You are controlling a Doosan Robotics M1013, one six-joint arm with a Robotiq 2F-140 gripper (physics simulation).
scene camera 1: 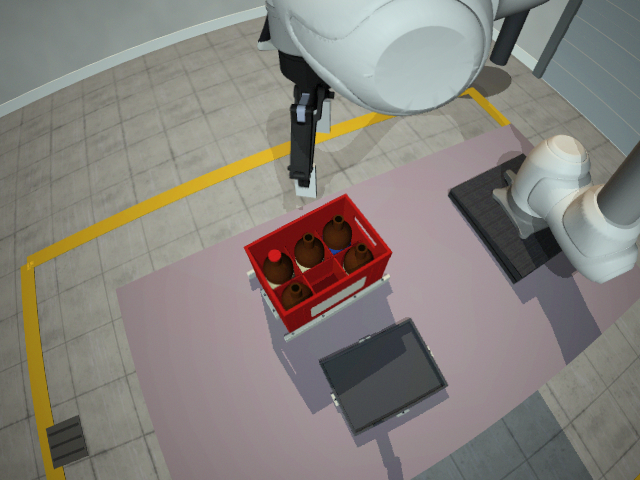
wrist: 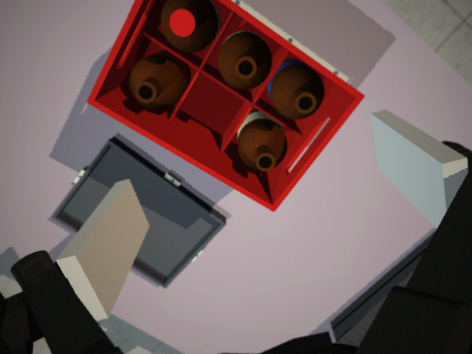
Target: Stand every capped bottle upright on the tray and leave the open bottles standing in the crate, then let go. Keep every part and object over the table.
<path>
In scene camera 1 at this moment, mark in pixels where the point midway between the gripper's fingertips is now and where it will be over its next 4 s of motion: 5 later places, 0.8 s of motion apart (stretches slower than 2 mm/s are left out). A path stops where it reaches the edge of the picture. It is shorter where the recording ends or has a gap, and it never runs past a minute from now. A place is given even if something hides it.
My gripper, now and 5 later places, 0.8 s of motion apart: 314, 160; 276, 190; 275, 189; 279, 214; 279, 214; 269, 230
</path>
